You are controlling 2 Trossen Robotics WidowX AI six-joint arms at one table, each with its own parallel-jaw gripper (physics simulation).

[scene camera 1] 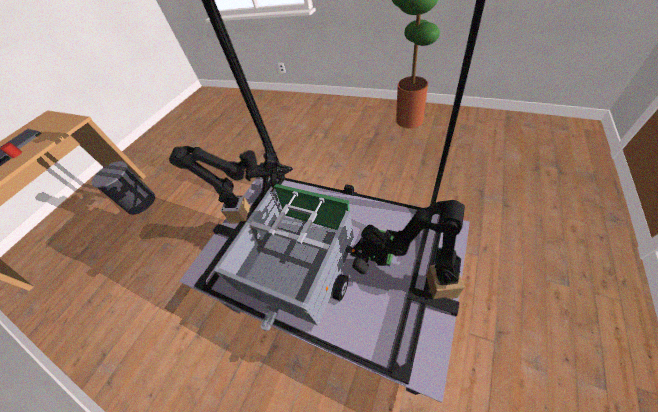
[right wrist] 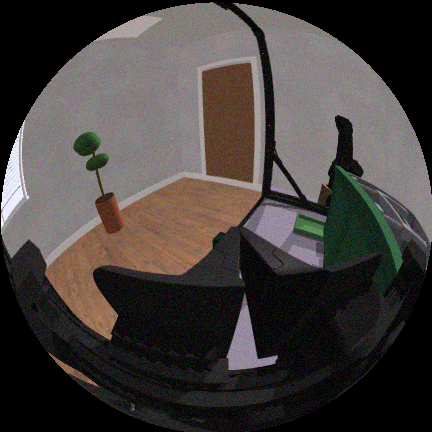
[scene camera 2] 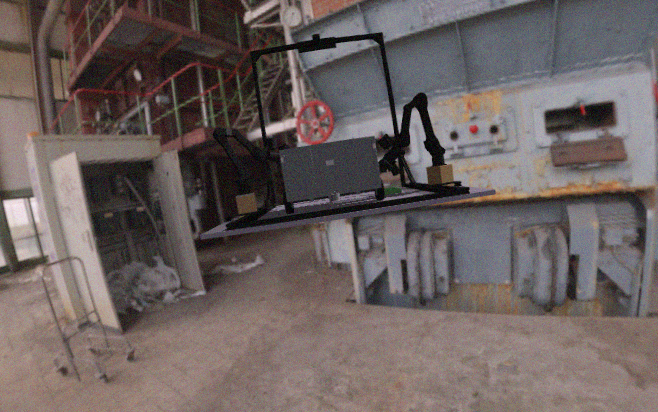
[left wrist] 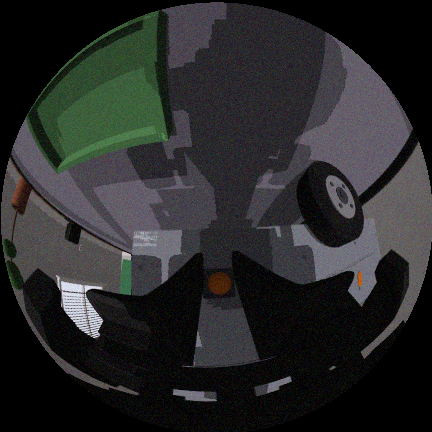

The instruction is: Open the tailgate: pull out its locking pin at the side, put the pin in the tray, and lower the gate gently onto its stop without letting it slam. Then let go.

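Seen in the pictures: left gripper, fingertip midpoint: (scene camera 1: 351, 252) (left wrist: 217, 257); right gripper, fingertip midpoint: (scene camera 1: 292, 168) (right wrist: 236, 233); left arm's base, origin of the base link: (scene camera 1: 446, 276) (scene camera 2: 438, 165); right arm's base, origin of the base link: (scene camera 1: 232, 203) (scene camera 2: 244, 194).
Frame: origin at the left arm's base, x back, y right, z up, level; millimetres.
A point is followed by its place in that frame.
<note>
The grey trailer (scene camera 1: 260, 289) {x -653, y -40, z 162 mm} (scene camera 2: 330, 170) {x -667, y -23, z 52 mm} has its green tailgate (scene camera 1: 325, 212) {x -432, y 306, z 84 mm} (left wrist: 126, 275) {x -336, y 258, z -2 mm} (right wrist: 350, 225) {x -509, y 366, z 121 mm} standing upright at its far end in scene camera 1. My left gripper (scene camera 1: 353, 250) {x -341, y 156, z -17 mm} (left wrist: 217, 257) {x -341, y 156, z -17 mm} is at the trailer's side, shut on the orange-headed locking pin (left wrist: 219, 283) {x -327, y 149, z 1 mm}. The head shows between the fingertips against the side wall; how deep the pin sits is hidden. The green tray (scene camera 1: 389, 259) {x -184, y 140, z -95 mm} (scene camera 2: 393, 191) {x -227, y 137, z -104 mm} (left wrist: 105, 95) {x -224, y 189, z -108 mm} (right wrist: 310, 226) {x -200, y 219, z -108 mm} lies on the table near the left arm, its visible inside empty. My right gripper (scene camera 1: 290, 169) {x -567, y 535, z 154 mm} (right wrist: 236, 233) {x -567, y 535, z 154 mm} is shut and empty, beyond the gate's left corner in scene camera 1.
A black wheel (scene camera 1: 340, 287) {x -401, y 8, z -16 mm} (left wrist: 342, 195) {x -386, y 22, z -62 mm} stands out from the trailer's side near the left gripper. White rack bars (scene camera 1: 280, 231) {x -601, y 188, z 156 mm} cross the open trailer top. A hitch (scene camera 1: 269, 320) {x -686, y -87, z -34 mm} sticks out at the near end. Black frame posts (scene camera 1: 457, 100) {x 55, y 359, z 493 mm} rise beside both arms.
</note>
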